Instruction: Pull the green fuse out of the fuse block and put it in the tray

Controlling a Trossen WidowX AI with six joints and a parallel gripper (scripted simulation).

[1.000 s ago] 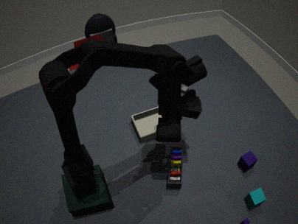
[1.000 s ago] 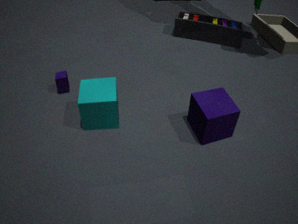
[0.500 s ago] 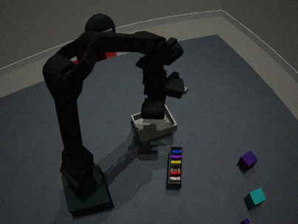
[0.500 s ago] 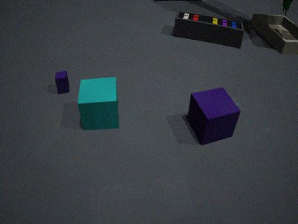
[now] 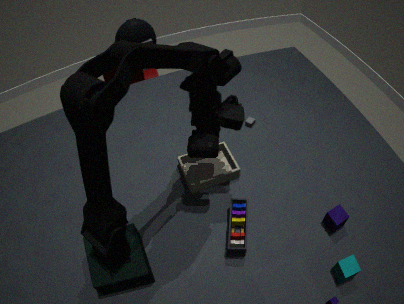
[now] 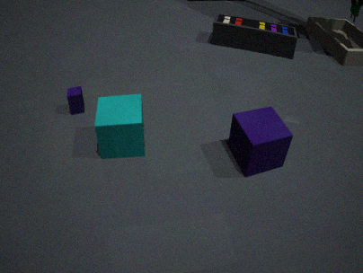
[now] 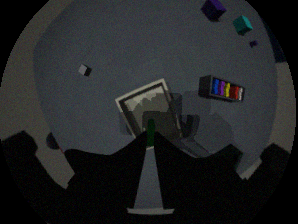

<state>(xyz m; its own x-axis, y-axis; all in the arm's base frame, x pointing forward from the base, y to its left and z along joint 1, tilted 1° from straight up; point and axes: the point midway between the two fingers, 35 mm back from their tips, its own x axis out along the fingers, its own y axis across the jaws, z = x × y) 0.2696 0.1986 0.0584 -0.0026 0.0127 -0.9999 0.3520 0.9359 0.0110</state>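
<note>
Right now the green fuse is 1 cm below my gripper tip. Also, from my gripper tip: beige tray (9 cm below); then purple cube (24 cm ahead, 26 cm to the right, 7 cm below); then small grey cube (16 cm ahead, 12 cm to the left, 8 cm below).
</note>
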